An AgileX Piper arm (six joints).
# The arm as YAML. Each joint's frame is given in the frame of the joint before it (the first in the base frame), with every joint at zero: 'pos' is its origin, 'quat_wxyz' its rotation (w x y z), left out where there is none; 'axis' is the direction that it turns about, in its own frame. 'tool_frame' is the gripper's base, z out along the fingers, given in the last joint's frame.
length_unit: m
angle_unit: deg
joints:
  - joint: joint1
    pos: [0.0, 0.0, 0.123]
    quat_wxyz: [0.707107, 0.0, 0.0, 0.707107]
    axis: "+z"
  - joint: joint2
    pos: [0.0, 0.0, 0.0]
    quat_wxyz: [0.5, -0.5, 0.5, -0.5]
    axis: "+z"
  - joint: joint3
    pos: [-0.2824, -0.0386, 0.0]
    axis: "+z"
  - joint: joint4
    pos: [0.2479, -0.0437, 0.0]
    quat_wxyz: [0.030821, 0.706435, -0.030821, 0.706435]
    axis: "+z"
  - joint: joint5
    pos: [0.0, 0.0, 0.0]
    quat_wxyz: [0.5, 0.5, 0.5, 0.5]
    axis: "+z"
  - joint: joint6
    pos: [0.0, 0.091, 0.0]
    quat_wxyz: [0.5, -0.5, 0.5, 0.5]
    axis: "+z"
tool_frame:
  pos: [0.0, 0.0, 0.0]
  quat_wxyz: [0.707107, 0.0, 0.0, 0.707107]
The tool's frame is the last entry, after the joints.
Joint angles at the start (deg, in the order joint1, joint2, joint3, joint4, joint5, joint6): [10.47 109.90 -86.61 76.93 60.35 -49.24]
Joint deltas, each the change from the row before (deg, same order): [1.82 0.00 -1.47 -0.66 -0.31 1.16]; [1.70 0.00 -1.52 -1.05 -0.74 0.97]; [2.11 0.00 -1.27 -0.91 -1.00 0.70]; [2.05 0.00 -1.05 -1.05 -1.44 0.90]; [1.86 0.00 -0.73 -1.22 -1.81 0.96]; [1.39 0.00 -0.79 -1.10 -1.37 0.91]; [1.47 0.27 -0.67 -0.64 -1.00 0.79]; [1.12 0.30 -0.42 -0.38 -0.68 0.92]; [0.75 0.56 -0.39 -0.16 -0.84 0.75]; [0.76 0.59 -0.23 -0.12 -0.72 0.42]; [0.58 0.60 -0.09 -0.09 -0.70 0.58]
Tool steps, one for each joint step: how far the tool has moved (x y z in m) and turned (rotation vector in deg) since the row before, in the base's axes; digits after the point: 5 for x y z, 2 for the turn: [-0.00260 0.01249 0.00635 -0.13 -0.60 1.34]; [-0.00214 0.01129 0.00610 -0.57 -1.05 0.97]; [-0.00379 0.01388 0.00511 -0.54 -1.13 1.16]; [-0.00374 0.01307 0.00391 -0.67 -0.96 0.63]; [-0.00330 0.01138 0.00220 -0.87 -0.84 0.09]; [-0.00243 0.00845 0.00281 -0.63 -0.80 0.01]; [-0.00280 0.00957 0.00077 -0.31 -0.27 0.37]; [-0.00223 0.00744 -0.00046 -0.12 0.31 0.21]; [0.00021 0.00545 -0.00233 -0.08 0.44 -0.28]; [-0.00019 0.00556 -0.00339 -0.19 0.37 -0.04]; [0.00035 0.00437 -0.00420 -0.20 0.66 -0.27]
